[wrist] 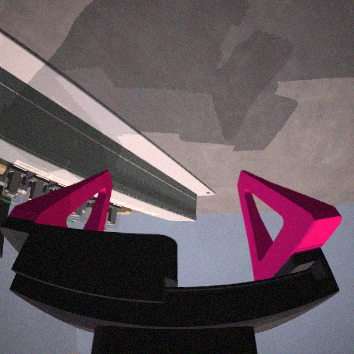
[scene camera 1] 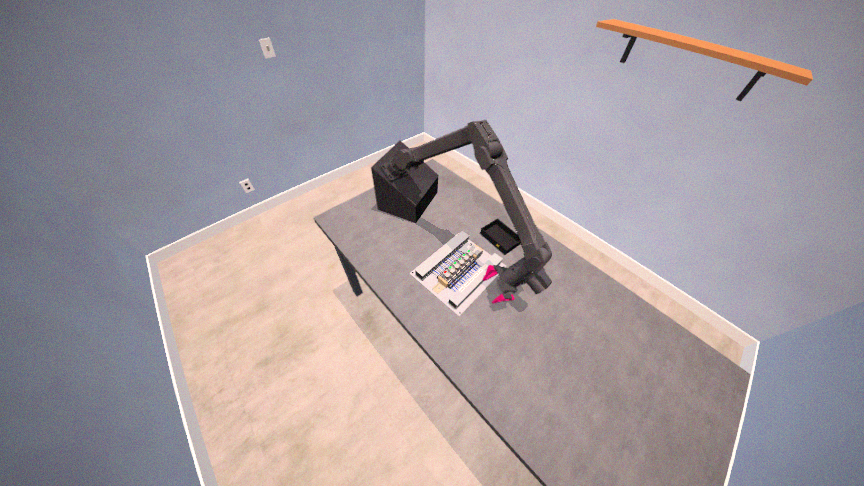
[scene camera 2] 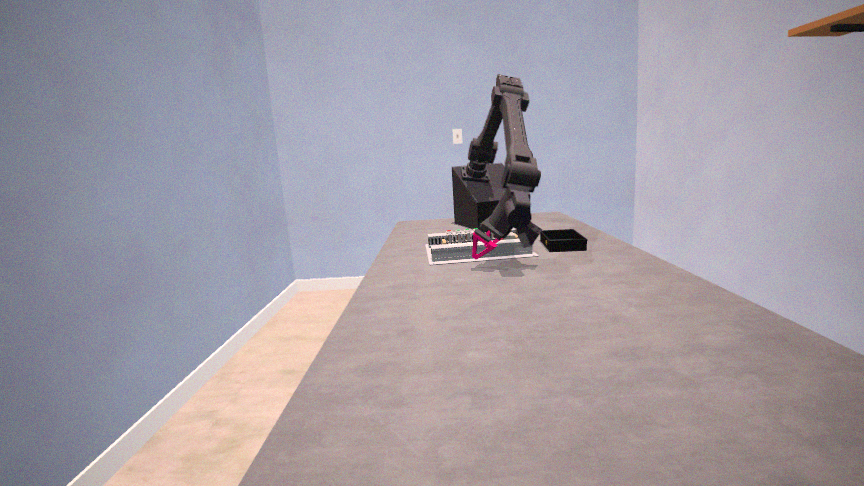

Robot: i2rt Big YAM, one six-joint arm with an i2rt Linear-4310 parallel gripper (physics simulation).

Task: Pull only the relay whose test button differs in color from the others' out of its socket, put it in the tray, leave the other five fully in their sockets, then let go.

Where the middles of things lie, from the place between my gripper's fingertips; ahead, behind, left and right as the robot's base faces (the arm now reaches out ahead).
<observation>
Now: the white panel (scene camera 1: 429, 282) 16 cm behind my hand and 3 cm below it.
</observation>
